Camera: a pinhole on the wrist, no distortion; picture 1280 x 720 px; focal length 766.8 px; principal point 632.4 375.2 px. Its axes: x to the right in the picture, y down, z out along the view. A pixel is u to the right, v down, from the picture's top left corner.
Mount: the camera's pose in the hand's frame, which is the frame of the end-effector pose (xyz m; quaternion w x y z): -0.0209 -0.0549 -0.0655 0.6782 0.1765 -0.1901 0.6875
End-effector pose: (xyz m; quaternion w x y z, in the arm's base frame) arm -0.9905 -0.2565 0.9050 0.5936 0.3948 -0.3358 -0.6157
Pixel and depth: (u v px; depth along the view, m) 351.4 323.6 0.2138
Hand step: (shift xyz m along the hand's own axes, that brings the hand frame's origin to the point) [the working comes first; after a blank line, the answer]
In the camera's frame: -0.0783 -0.0144 0.2138

-0.0084 -0.2297 0.0806
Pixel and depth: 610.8 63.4 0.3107
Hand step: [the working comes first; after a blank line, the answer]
In the camera's frame: -0.0088 -0.1263 0.3107

0.1008 -0.2171 0.2018
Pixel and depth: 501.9 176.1 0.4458
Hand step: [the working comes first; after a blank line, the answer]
In the camera's frame: -0.0759 -0.1158 0.4458

0.0894 -0.3429 0.2849
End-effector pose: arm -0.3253 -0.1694 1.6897 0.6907 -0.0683 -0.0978 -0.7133
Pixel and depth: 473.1 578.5 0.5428
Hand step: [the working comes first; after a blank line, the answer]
In the camera's frame: -0.1128 0.1439 0.5428

-0.1710 -0.4255 0.3446
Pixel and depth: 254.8 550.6 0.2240
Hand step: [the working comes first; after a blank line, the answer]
In the camera's frame: -0.1103 0.0512 0.2240

-0.0736 -0.2630 0.0720
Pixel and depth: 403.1 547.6 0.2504
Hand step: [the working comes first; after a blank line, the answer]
In the camera's frame: -0.0749 0.0563 0.2504

-0.0797 -0.2456 0.1125
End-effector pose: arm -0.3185 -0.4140 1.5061 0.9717 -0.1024 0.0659 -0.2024
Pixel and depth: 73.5 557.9 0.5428
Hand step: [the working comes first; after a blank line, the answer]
In the camera's frame: -0.3956 0.1293 0.5428

-0.1514 -0.6702 0.2034
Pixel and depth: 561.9 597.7 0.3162
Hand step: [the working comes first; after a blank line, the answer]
In the camera's frame: -0.0291 0.0918 0.3162

-0.1169 -0.2391 0.1916
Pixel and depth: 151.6 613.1 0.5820
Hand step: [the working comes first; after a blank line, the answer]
In the camera's frame: -0.3649 0.1806 0.5820

-0.2038 -0.6636 0.2515
